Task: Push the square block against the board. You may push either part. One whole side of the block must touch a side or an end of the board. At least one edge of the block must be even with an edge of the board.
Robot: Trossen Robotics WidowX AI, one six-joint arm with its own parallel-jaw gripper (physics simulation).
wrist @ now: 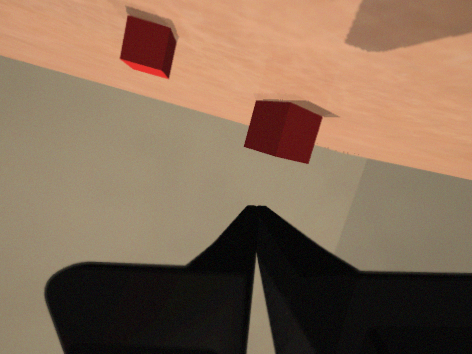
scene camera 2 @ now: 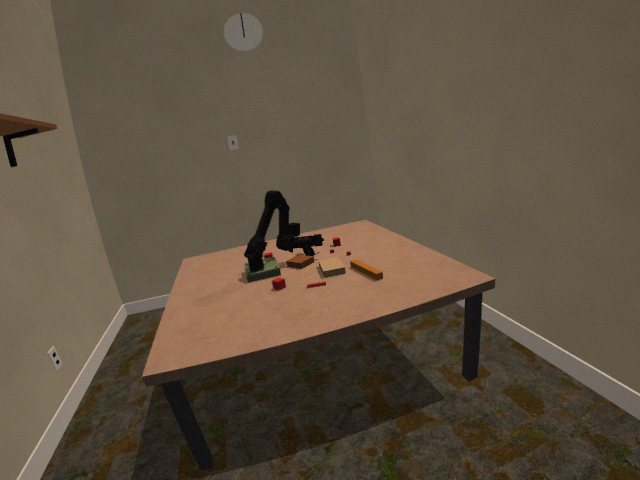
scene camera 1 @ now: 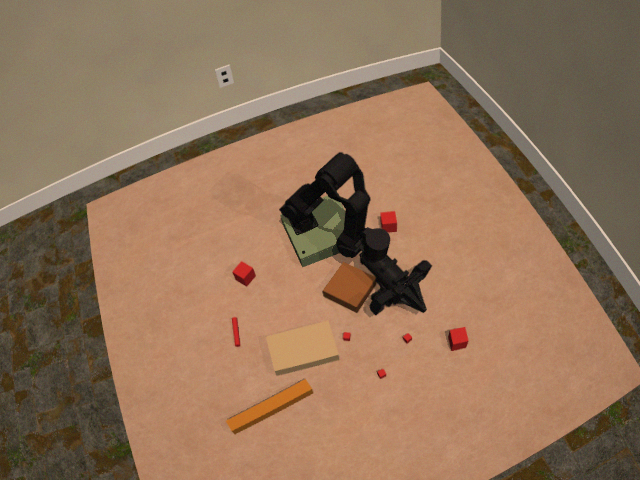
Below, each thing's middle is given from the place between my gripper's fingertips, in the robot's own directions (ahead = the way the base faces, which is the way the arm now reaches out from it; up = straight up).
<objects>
My gripper is now 17 cm past the brown square block (scene camera 1: 349, 287), 12 cm to the left of it and 5 cm above it. Also, from my hand: orange board (scene camera 1: 301, 390) (43 cm to the right, 5 cm below, 5 cm ahead).
</objects>
